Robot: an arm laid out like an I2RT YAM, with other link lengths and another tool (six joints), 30 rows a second.
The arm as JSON. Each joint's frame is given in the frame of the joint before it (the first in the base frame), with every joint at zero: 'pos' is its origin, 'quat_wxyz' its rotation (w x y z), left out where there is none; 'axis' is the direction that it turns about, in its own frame. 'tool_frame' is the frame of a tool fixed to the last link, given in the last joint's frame.
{
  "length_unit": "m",
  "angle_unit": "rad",
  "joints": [
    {
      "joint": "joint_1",
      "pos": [
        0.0,
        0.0,
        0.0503
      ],
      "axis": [
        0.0,
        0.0,
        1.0
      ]
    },
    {
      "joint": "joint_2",
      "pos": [
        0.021,
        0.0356,
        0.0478
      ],
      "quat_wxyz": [
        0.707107,
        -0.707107,
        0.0,
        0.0
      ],
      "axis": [
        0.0,
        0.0,
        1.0
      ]
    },
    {
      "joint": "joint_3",
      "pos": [
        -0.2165,
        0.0,
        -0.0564
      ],
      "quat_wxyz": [
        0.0,
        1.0,
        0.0,
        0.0
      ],
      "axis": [
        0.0,
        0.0,
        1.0
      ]
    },
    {
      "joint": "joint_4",
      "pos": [
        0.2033,
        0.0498,
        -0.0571
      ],
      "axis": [
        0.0,
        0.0,
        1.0
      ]
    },
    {
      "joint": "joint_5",
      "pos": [
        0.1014,
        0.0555,
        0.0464
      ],
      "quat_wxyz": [
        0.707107,
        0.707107,
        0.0,
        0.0
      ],
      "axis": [
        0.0,
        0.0,
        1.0
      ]
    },
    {
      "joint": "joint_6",
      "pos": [
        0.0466,
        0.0,
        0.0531
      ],
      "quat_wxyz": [
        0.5,
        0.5,
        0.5,
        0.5
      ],
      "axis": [
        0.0,
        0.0,
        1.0
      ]
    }
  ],
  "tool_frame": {
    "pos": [
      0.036,
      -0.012,
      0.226
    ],
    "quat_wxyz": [
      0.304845,
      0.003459,
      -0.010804,
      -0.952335
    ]
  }
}
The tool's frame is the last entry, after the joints.
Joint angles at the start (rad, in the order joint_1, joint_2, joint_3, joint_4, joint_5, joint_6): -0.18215, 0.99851, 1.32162, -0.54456, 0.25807, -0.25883
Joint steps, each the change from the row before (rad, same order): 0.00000, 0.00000, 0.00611, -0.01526, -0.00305, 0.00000; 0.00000, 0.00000, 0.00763, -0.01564, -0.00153, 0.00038; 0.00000, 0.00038, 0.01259, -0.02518, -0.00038, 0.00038; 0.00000, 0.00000, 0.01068, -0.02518, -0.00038, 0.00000; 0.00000, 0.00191, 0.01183, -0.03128, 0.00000, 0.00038; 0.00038, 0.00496, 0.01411, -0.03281, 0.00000, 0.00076; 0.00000, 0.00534, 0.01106, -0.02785, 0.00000, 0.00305; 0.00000, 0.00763, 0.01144, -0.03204, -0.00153, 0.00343; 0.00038, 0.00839, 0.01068, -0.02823, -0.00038, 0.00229; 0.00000, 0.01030, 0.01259, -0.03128, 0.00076, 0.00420; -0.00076, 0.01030, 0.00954, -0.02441, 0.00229, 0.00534; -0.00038, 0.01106, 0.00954, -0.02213, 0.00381, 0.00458
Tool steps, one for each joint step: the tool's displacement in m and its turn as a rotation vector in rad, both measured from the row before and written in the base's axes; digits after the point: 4 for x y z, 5 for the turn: -0.0008, 0.0009, -0.0022, 0.00233, 0.00887, 0.00297; -0.0011, 0.0006, -0.0015, 0.00214, 0.00765, 0.00140; -0.0021, 0.0005, -0.0024, 0.00277, 0.01258, 0.00028; -0.0022, 0.0005, -0.0033, 0.00272, 0.01424, 0.00037; -0.0024, 0.0004, -0.0056, 0.00420, 0.02085, -0.00010; -0.0021, 0.0005, -0.0061, 0.00494, 0.02296, 0.00016; -0.0018, 0.0003, -0.0062, 0.00662, 0.02051, -0.00094; -0.0017, 0.0006, -0.0083, 0.00853, 0.02627, 0.00031; -0.0015, 0.0005, -0.0076, 0.00675, 0.02456, -0.00008; -0.0020, 0.0001, -0.0084, 0.00843, 0.02687, -0.00229; -0.0017, -0.0007, -0.0075, 0.00800, 0.02276, -0.00499; -0.0016, -0.0009, -0.0068, 0.00635, 0.02170, -0.00575
